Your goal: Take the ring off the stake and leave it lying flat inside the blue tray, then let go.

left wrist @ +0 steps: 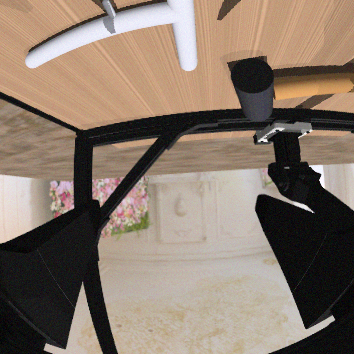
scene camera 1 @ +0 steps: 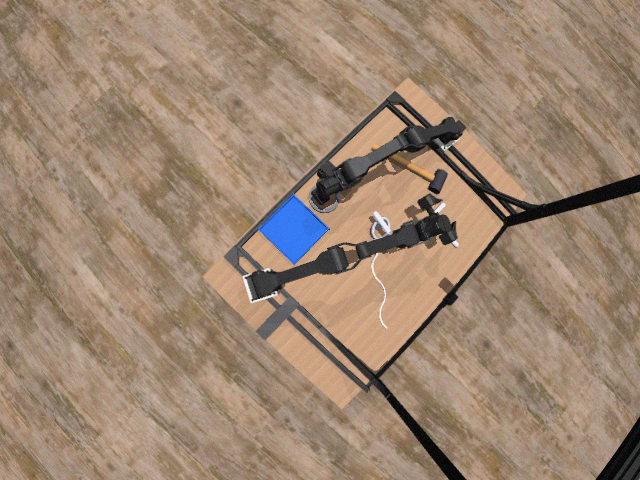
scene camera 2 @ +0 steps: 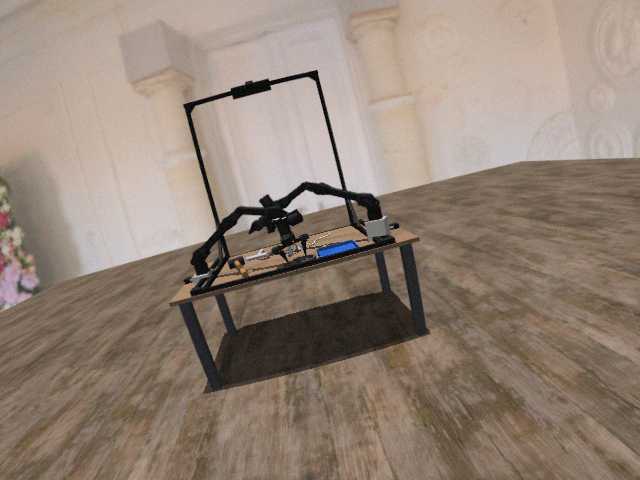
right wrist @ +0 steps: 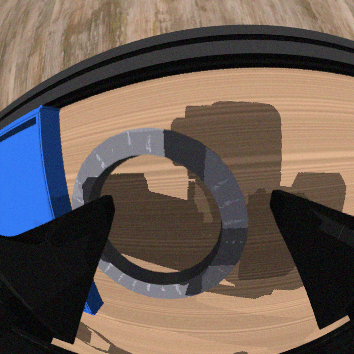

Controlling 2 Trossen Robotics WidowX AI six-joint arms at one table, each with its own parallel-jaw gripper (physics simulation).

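Frame: origin at the left arm's base, x ahead, y left, z up, level; millimetres.
Seen in the pictures: left gripper, fingertip midpoint: (left wrist: 180,205) (scene camera 1: 448,210) (scene camera 2: 251,232); right gripper, fingertip midpoint: (scene camera 2: 297,259) (right wrist: 193,201); left arm's base at its link origin: (scene camera 1: 260,285) (scene camera 2: 376,218); right arm's base at its link origin: (left wrist: 283,135) (scene camera 1: 444,135) (scene camera 2: 202,272).
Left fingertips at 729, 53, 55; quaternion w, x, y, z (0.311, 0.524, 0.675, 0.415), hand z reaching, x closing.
Pixels of each thing's top centre, then the offset from my left fingertips to it, as dx, dy, dz. "spot": a spot on its surface instead.
- grey ring at its top centre: (right wrist: 146,228) (scene camera 1: 324,197) (scene camera 2: 303,258) -404, +201, -142
- blue tray at its top centre: (right wrist: 6,221) (scene camera 1: 293,228) (scene camera 2: 337,247) -553, +116, -134
- white rod at a spot on its surface: (scene camera 1: 382,222) spot: -243, +34, -49
- white T-shaped piece at its top centre: (left wrist: 97,47) (scene camera 1: 447,228) (scene camera 2: 257,252) +37, -57, -137
- mallet at its top centre: (left wrist: 352,101) (scene camera 1: 410,162) (scene camera 2: 238,262) -34, +234, -107
- white cord at a spot on its surface: (scene camera 1: 384,294) spot: -294, -227, -152
A grey ring (scene camera 1: 324,209) (right wrist: 234,210) lies on the table close beside the blue tray (scene camera 1: 294,229) (scene camera 2: 337,249) (right wrist: 20,180); no stake shows through it. The tray's floor, seen from above, bears nothing. My right gripper (scene camera 1: 326,200) (scene camera 2: 295,256) (right wrist: 193,201) is open and empty, pointing down over the ring, with one finger across the ring's tray side in the wrist view. My left gripper (scene camera 1: 448,211) (left wrist: 180,205) is open and empty, held away from the ring at the right. A white rod (scene camera 1: 382,222) with a round white part may be the stake; I cannot tell.
A white T-shaped piece (scene camera 2: 256,254) (left wrist: 185,40) lies partly under my left gripper. A mallet (scene camera 1: 438,180) (left wrist: 252,87) lies behind it, its handle partly under my right arm. A white cord (scene camera 1: 384,294) winds across the table. A black frame (scene camera 1: 413,333) borders the work area.
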